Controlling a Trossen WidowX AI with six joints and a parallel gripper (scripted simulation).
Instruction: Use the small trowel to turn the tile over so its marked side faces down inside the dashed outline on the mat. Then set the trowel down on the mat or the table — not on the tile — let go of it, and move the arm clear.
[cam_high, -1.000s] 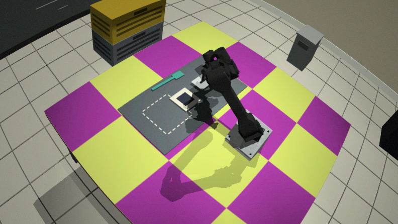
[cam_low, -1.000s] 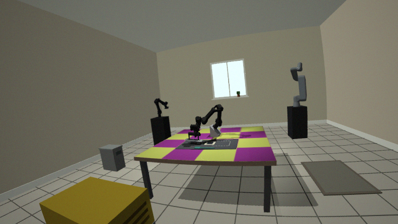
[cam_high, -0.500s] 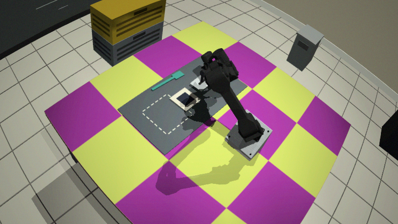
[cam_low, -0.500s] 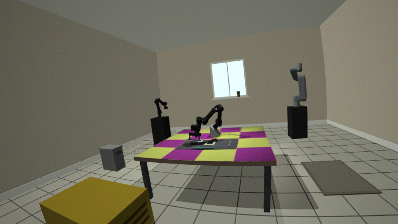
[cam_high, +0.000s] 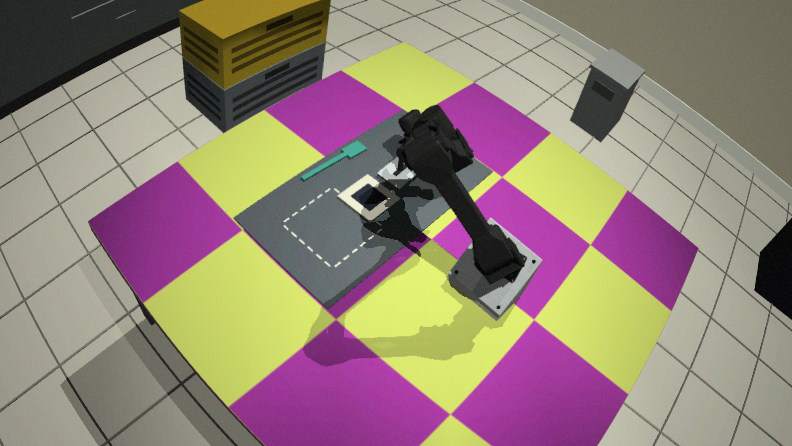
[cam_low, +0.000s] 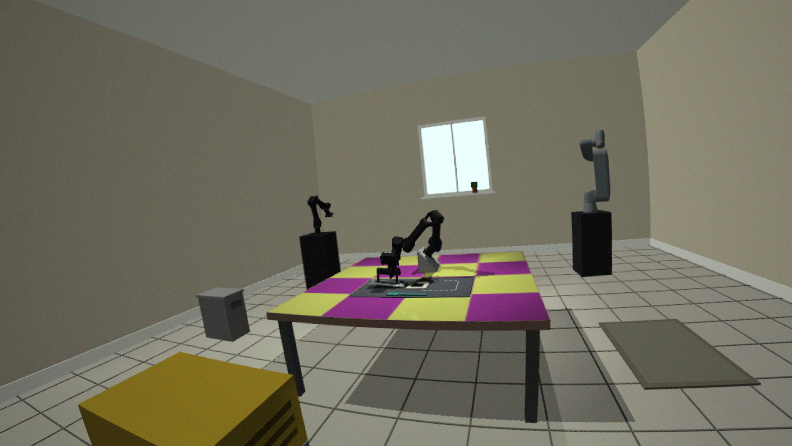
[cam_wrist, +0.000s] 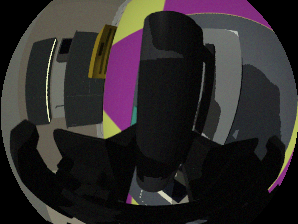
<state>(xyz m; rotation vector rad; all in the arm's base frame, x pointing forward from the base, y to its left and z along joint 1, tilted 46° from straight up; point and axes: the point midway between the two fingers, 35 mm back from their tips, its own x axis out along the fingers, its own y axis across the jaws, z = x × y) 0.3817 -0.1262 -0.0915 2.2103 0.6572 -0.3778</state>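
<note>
My gripper tip is now 2 cm past the tile, 15 cm to the right of it and 6 cm above it. The rest, counted from my gripper tip: teal trowel: 13 cm ahead, 10 cm to the left, 6 cm below; grey mat: 1 cm behind, 13 cm to the left, 8 cm below.
</note>
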